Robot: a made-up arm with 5 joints. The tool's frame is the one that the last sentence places. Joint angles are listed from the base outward.
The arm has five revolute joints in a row. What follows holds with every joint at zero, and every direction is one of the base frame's. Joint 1 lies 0.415 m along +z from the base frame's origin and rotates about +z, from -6.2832 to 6.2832 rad. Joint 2 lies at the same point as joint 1 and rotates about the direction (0, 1, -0.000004), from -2.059 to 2.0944 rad. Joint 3 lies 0.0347 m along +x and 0.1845 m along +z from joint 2 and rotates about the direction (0, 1, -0.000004), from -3.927 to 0.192 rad. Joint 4 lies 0.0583 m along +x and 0.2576 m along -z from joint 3 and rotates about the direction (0, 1, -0.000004), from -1.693 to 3.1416 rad. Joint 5 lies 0.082 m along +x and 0.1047 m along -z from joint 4 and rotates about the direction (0, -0.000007, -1), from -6.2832 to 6.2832 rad. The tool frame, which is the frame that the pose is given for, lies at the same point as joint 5; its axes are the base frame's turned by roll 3.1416, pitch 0 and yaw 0 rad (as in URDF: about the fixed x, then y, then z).
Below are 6 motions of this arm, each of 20 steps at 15 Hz.
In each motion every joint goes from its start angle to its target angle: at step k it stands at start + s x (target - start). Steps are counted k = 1, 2, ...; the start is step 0. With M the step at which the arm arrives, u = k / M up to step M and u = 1 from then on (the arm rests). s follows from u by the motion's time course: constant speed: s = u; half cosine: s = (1 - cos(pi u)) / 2; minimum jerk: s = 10 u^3 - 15 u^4 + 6 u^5.
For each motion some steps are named. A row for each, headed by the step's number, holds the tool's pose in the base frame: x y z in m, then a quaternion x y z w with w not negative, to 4 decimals.
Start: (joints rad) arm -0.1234 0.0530 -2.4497 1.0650 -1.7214
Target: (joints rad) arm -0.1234 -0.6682 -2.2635 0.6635 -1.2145
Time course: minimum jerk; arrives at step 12
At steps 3, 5, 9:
3: 0.2628 -0.0326 0.9024 0.5410 0.5275 0.4092 0.5116
5: 0.1811 -0.0225 0.9426 0.5123 0.4414 0.4947 0.5459
9: -0.0229 0.0028 0.9780 0.3922 0.2524 0.6793 0.5666

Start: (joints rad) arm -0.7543 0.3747 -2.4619 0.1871 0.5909
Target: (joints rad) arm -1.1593 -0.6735 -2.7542 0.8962 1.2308
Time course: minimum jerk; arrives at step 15
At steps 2, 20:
2: 0.2592 -0.2474 0.8712 0.4475 -0.3638 0.8144 0.0648
20: -0.0895 0.2051 0.9443 -0.1102 0.2794 -0.9532 0.0341

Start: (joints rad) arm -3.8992 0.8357 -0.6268 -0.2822 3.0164
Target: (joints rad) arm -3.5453 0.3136 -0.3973 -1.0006 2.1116
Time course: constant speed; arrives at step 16
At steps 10, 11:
10: -0.2597 0.1544 0.2735 -0.9357 -0.0723 0.2823 0.1988
11: -0.2643 0.1493 0.2867 -0.9208 -0.1077 0.3027 0.2211

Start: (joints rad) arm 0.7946 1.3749 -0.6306 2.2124 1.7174
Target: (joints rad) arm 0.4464 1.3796 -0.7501 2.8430 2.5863
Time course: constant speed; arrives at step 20
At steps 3, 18, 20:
3: -0.0241 -0.0221 0.2808 0.0457 -0.0282 -0.2719 0.9608
18: 0.0270 0.0141 0.2980 -0.0741 0.1178 -0.0796 0.9871
20: 0.0358 0.0171 0.2991 -0.0791 0.1445 -0.0537 0.9849

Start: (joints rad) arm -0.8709 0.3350 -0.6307 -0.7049 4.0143
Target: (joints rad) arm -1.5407 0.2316 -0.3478 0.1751 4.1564
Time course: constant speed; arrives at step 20
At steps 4, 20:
4: 0.1848 -0.2909 0.3301 0.7526 0.5348 -0.0199 0.3837
20: 0.0072 -0.2395 0.2282 -0.9570 -0.2887 -0.0076 0.0284

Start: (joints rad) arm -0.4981 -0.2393 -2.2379 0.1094 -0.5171
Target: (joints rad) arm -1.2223 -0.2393 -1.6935 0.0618 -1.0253
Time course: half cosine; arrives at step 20
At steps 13, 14, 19, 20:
13: 0.1281 -0.2107 0.8978 0.5362 -0.0371 0.4867 0.6886
14: 0.1226 -0.2256 0.8884 0.5499 -0.0420 0.4530 0.7005
19: 0.0986 -0.2676 0.8585 0.5894 -0.0578 0.3511 0.7253
20: 0.0977 -0.2688 0.8575 0.5905 -0.0584 0.3479 0.7258

